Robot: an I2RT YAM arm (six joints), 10 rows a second.
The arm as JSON. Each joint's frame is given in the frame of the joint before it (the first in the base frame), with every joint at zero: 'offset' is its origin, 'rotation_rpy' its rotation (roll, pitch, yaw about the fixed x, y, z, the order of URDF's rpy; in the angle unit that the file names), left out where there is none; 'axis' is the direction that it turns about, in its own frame. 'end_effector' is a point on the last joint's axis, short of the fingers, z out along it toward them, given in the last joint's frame.
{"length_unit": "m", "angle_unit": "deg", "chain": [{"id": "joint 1", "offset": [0.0, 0.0, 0.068], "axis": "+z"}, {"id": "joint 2", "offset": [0.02, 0.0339, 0.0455], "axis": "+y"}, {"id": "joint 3", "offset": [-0.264, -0.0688, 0.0], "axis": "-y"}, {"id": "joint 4", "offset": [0.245, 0.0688, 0.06], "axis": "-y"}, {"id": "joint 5", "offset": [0.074, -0.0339, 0.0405], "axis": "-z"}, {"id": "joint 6", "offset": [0.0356, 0.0, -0.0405], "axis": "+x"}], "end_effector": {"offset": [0.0, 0.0, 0.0], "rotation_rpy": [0.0, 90.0, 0.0]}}
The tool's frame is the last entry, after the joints.
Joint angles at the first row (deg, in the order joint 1, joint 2, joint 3, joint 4, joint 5, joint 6):
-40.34 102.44 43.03 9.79 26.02 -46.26
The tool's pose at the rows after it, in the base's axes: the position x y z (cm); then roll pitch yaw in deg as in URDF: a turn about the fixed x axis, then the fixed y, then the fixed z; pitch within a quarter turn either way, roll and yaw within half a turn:
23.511 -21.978 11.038 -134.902 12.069 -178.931
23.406 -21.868 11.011 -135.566 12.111 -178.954
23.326 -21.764 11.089 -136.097 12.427 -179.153
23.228 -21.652 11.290 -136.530 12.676 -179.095
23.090 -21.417 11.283 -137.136 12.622 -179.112
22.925 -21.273 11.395 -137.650 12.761 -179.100
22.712 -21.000 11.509 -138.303 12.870 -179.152
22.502 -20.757 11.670 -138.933 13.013 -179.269
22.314 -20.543 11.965 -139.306 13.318 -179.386
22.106 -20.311 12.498 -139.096 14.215 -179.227
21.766 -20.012 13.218 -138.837 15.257 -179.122
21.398 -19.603 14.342 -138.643 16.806 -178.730
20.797 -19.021 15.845 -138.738 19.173 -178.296
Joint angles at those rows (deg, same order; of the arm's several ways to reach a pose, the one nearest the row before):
-40.32 102.33 43.11 9.21 25.71 -45.86
-40.34 102.09 42.94 8.64 25.23 -45.61
-40.33 101.70 42.82 8.04 24.82 -45.11
-40.34 101.03 42.71 7.32 24.35 -44.91
-40.21 100.57 42.32 6.70 24.04 -44.62
-40.25 99.95 42.02 6.07 23.57 -44.44
-40.17 99.10 41.53 5.24 23.13 -44.08
-40.12 98.20 41.13 4.30 22.70 -43.69
-40.07 97.11 40.81 3.37 22.37 -43.32
-40.03 95.45 40.30 2.95 21.98 -43.09
-40.06 93.16 39.65 2.16 21.56 -42.82
-40.01 89.93 39.21 0.54 20.69 -42.46
-40.08 85.44 38.69 -1.96 19.11 -41.76

